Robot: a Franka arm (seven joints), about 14 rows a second.
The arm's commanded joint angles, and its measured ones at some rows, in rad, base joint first. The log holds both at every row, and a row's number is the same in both.
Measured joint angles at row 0:
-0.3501, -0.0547, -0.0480, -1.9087, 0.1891, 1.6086, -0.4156
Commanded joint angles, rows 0 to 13:
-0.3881, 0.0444, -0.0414, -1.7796, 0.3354, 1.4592, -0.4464
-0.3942, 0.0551, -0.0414, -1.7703, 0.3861, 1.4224, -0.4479
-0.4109, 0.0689, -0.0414, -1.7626, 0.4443, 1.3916, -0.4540
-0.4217, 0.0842, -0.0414, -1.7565, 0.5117, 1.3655, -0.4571
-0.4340, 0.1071, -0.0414, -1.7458, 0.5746, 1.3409, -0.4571
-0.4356, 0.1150, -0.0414, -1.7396, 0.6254, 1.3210, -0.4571
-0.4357, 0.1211, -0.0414, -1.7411, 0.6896, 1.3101, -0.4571
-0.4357, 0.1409, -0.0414, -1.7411, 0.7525, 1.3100, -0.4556
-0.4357, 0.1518, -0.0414, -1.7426, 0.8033, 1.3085, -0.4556
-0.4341, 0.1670, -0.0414, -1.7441, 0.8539, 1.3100, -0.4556
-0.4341, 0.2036, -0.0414, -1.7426, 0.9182, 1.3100, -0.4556
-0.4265, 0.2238, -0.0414, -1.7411, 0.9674, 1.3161, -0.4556
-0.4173, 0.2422, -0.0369, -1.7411, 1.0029, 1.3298, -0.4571
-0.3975, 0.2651, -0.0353, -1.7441, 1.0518, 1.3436, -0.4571
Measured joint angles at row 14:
-0.4162, 0.2004, -0.0442, -1.7739, 0.9689, 1.3432, -0.4457
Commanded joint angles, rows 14 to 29:
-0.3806, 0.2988, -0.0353, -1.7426, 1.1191, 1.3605, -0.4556
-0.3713, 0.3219, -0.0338, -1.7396, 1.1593, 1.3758, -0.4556
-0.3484, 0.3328, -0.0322, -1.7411, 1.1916, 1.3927, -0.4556
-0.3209, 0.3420, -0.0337, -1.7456, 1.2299, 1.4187, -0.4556
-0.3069, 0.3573, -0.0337, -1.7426, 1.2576, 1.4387, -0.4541
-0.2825, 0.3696, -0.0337, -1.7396, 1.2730, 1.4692, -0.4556
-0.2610, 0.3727, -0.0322, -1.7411, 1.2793, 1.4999, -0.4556
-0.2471, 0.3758, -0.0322, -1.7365, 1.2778, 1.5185, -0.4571
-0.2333, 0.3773, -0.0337, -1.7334, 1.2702, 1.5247, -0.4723
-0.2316, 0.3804, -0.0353, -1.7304, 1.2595, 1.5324, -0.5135
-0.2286, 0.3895, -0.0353, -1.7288, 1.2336, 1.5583, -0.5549
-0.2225, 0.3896, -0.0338, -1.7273, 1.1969, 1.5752, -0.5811
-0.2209, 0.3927, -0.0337, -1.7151, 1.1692, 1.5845, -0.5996
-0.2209, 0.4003, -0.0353, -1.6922, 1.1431, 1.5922, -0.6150
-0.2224, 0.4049, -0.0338, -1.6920, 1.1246, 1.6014, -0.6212
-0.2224, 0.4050, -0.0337, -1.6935, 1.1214, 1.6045, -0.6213
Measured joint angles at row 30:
-0.2289, 0.3788, -0.0316, -1.7328, 1.1514, 1.5884, -0.6003
